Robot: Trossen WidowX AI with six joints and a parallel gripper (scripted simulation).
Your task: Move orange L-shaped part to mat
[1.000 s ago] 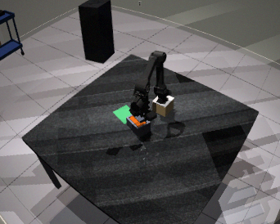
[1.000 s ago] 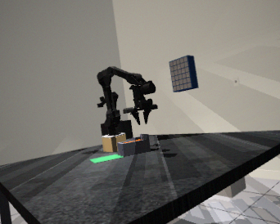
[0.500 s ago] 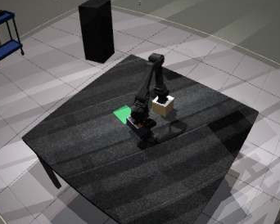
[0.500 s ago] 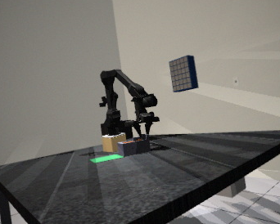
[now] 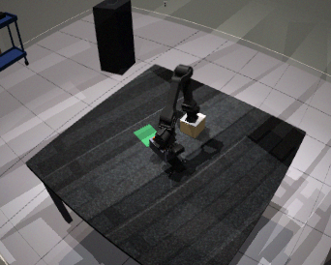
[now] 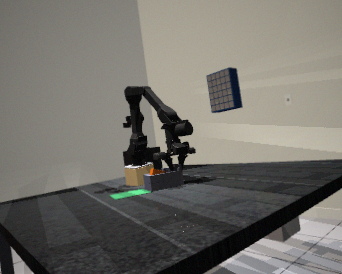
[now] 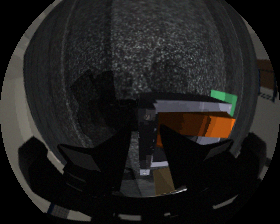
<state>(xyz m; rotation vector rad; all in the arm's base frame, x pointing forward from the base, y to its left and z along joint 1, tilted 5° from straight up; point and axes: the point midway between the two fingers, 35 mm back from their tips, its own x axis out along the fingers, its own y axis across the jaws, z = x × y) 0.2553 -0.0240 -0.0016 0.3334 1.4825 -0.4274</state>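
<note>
My gripper tip is 50 mm to the left of the orange L-shaped part and 30 mm past it. Round my gripper tip: green mat 190 mm to the right, 110 mm behind, 70 mm below.
</note>
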